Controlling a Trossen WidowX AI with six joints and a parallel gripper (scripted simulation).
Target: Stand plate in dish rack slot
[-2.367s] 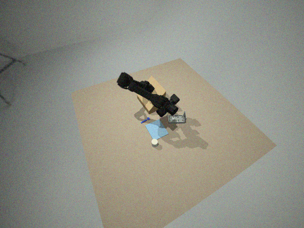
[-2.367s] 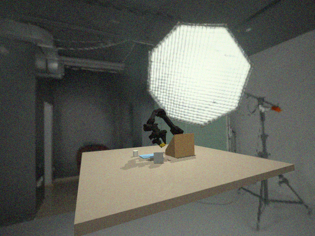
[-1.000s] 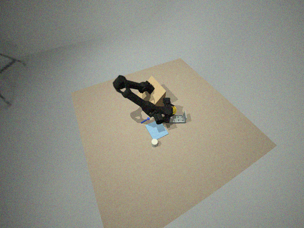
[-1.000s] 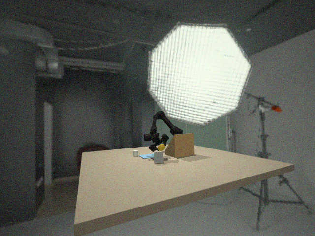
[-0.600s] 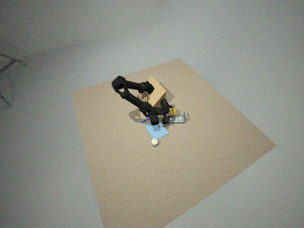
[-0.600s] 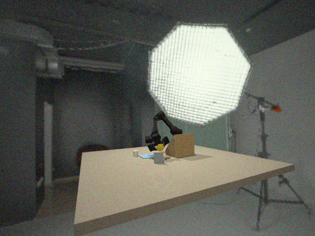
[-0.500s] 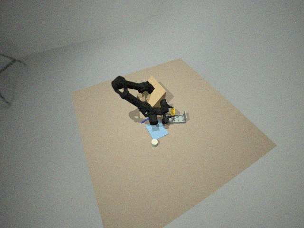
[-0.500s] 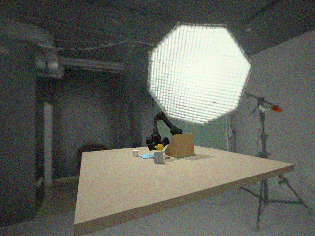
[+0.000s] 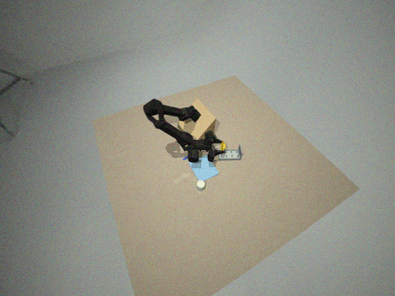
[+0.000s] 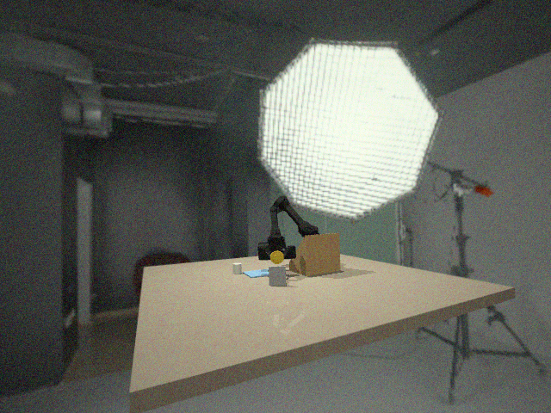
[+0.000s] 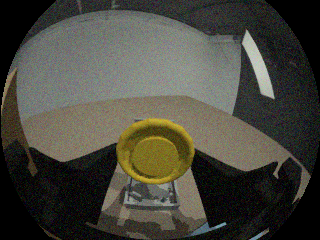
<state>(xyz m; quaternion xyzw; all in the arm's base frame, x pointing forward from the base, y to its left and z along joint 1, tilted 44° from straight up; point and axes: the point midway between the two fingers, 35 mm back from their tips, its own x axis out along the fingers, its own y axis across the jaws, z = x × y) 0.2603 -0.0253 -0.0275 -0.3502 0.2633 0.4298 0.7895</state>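
Now: gripper tip 7 cm above the grey dish rack, 4 cm to the right of it and 2 cm short of it. The rest, counted from my gripper tip: light blue mat 15 cm to the right, 9 cm below, 1 cm ahead; then blue spoon 18 cm to the right, 11 cm behind, 9 cm below; then plate 1 cm to the right.
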